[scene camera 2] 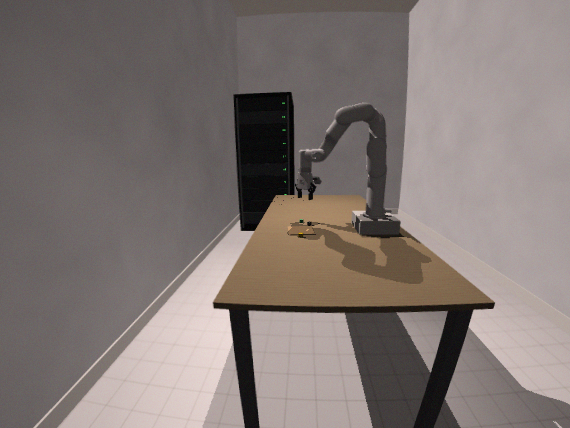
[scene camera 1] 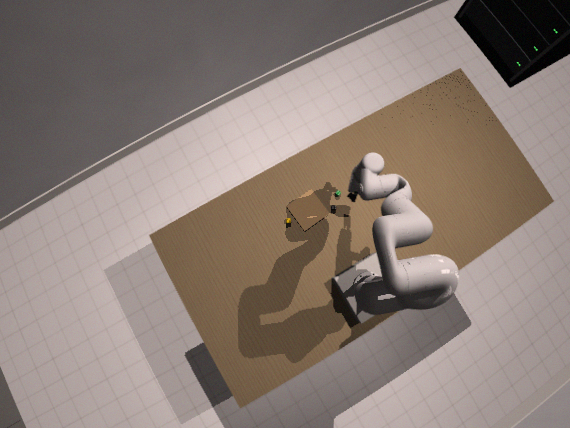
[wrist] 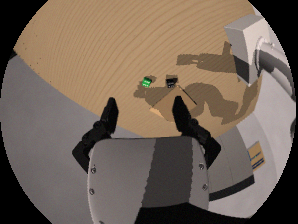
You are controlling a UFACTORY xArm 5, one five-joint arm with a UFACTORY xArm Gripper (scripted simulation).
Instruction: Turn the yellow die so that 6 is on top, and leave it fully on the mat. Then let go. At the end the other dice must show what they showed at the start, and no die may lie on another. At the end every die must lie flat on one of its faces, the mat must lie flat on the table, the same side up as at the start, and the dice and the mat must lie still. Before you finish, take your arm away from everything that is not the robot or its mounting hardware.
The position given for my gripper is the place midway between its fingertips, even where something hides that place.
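There's a tan mat (scene camera 1: 307, 209) that I can see, and then there's my own gripper (wrist: 145, 103), which I can see too.
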